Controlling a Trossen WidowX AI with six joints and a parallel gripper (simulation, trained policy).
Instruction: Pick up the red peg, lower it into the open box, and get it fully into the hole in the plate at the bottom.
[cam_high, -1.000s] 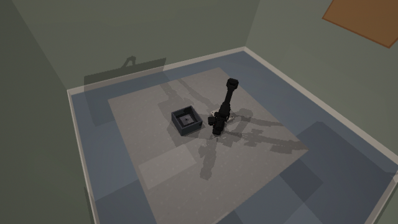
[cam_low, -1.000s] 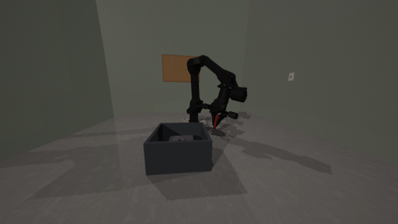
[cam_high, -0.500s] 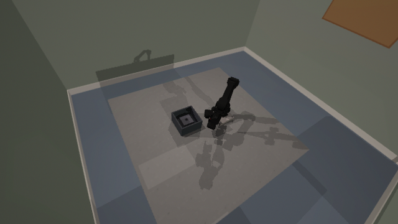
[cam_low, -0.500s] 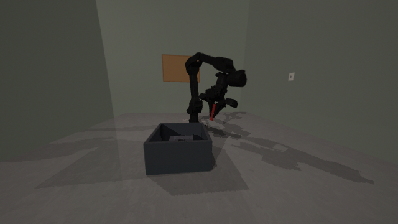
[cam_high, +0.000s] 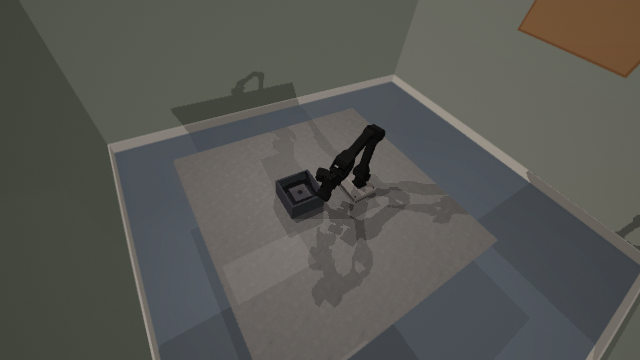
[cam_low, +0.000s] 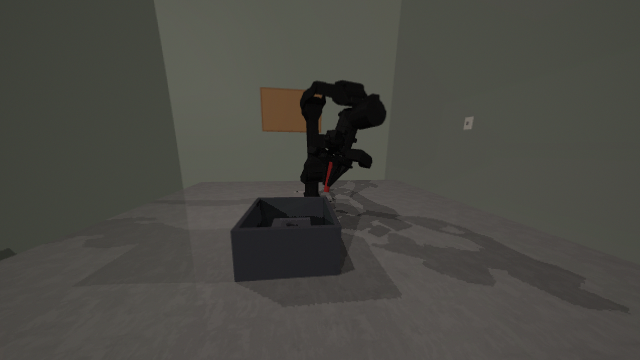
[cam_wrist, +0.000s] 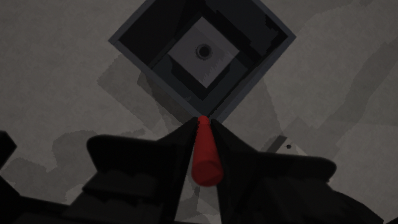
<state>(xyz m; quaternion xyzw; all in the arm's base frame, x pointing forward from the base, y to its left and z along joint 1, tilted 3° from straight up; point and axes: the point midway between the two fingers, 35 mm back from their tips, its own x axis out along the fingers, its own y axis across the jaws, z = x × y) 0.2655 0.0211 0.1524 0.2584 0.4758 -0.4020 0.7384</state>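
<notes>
The red peg lies 10 mm to the left of my gripper tip and 20 mm above it. Also, from my gripper tip: grey plate: 70 mm ahead, 90 mm to the right, 90 mm below; then dark box: 70 mm ahead, 90 mm to the right, 110 mm below.
</notes>
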